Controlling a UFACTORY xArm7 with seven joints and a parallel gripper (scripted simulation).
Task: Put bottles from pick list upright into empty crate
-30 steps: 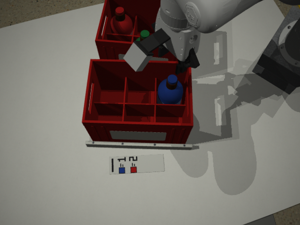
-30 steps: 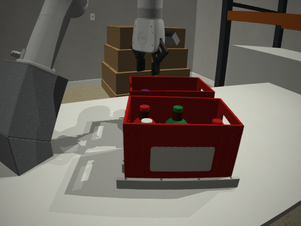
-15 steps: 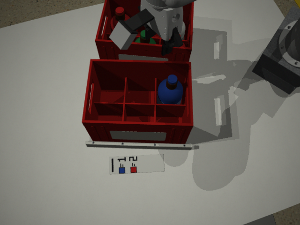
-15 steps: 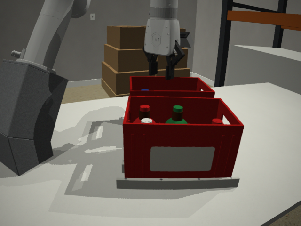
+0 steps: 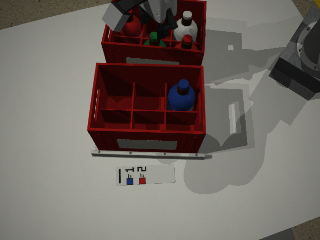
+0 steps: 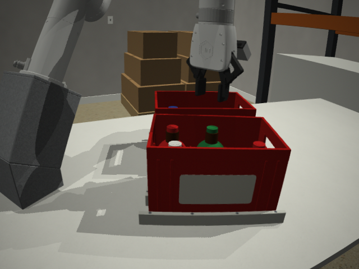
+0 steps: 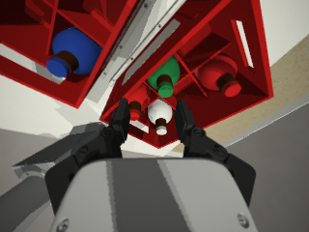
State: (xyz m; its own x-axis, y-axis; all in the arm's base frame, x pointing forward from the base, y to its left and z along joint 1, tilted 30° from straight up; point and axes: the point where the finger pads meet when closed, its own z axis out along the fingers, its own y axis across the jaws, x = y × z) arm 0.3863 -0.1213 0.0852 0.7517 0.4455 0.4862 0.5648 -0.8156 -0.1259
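The red bottle lies 15 cm below my hand, 12 cm to the right of it and 7 cm ahead of it. The rest, counted from my hand: green bottle (15 cm below, 3 cm to the right); white bottle (15 cm below, 11 cm to the right, 10 cm behind); blue bottle (15 cm below, 12 cm to the left, 7 cm behind).
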